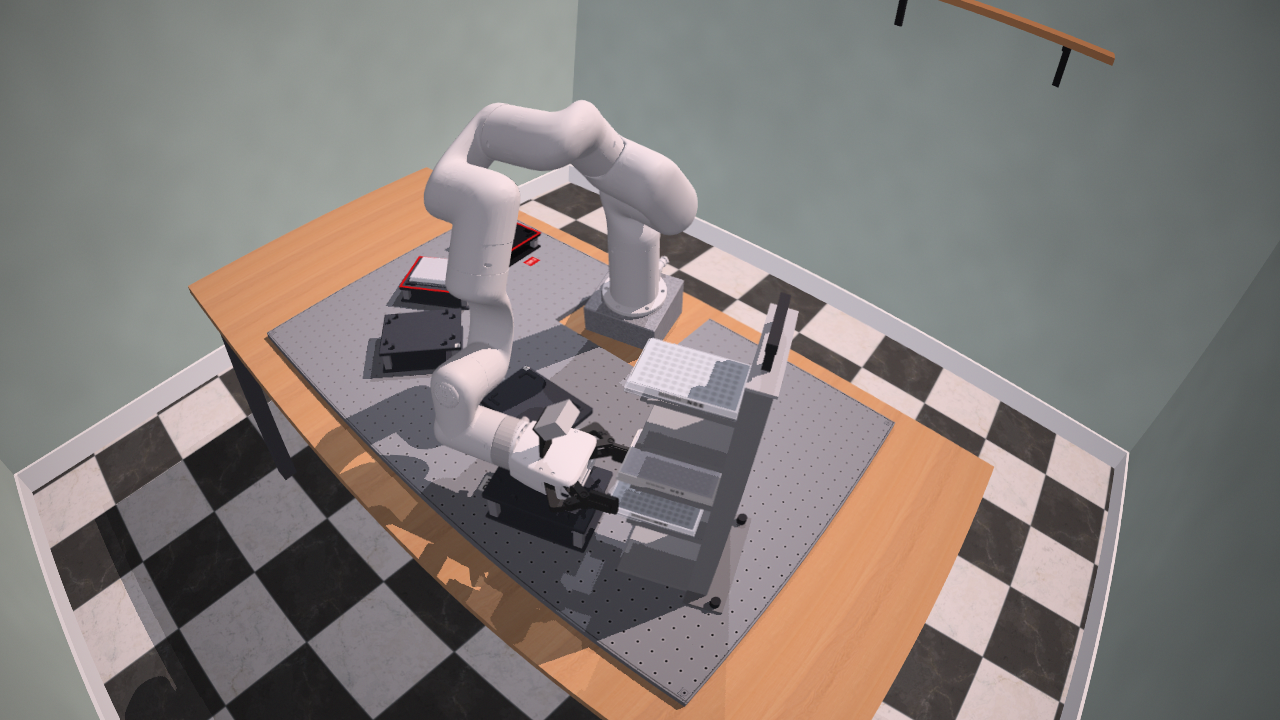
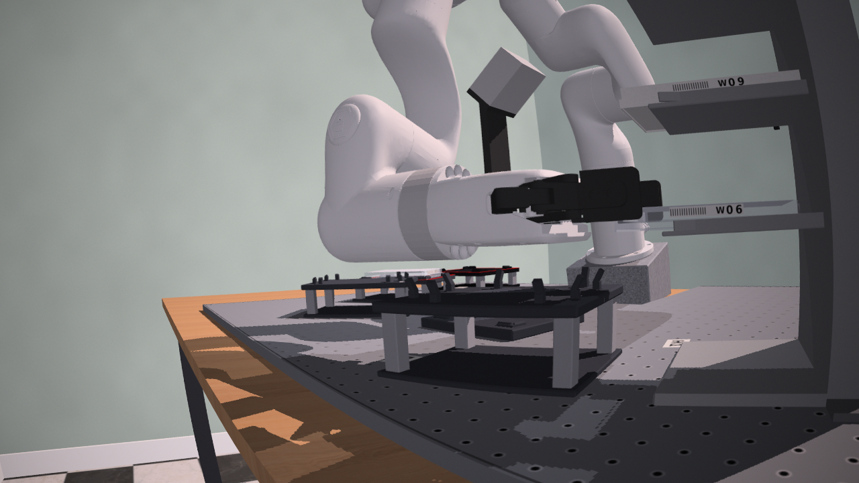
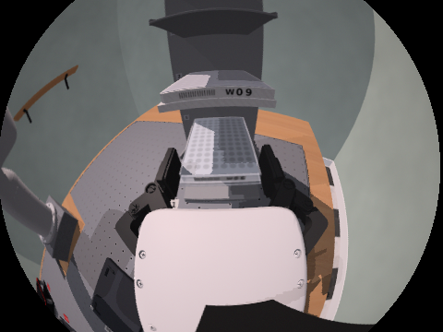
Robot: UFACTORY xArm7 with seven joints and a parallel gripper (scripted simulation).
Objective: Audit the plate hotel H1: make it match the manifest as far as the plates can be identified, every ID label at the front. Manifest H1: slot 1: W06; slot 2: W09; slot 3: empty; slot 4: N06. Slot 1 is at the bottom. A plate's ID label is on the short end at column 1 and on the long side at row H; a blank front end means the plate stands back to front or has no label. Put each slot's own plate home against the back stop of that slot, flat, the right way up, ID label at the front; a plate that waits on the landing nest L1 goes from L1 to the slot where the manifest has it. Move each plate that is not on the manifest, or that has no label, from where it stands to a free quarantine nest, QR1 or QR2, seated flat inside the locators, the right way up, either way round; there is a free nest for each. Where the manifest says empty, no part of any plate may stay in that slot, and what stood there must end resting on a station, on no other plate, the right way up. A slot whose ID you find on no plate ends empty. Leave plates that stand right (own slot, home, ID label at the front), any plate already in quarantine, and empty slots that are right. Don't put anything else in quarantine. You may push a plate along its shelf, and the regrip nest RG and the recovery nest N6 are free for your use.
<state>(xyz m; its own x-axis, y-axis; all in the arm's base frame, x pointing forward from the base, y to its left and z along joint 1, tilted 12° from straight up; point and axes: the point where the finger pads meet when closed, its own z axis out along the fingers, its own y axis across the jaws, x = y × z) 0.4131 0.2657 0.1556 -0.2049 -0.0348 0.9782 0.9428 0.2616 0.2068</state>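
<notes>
Right now my hand is 10 mm past the clear well plate W06, 50 mm to the right of it and 20 mm above it. The rest, counted from my hand: plate labelled W09 (20 mm behind, 60 mm to the left, 60 mm above); raised black nest (30 mm ahead, 110 mm to the right, 70 mm below); plate hotel (40 mm behind, 140 mm to the left, 80 mm above).
</notes>
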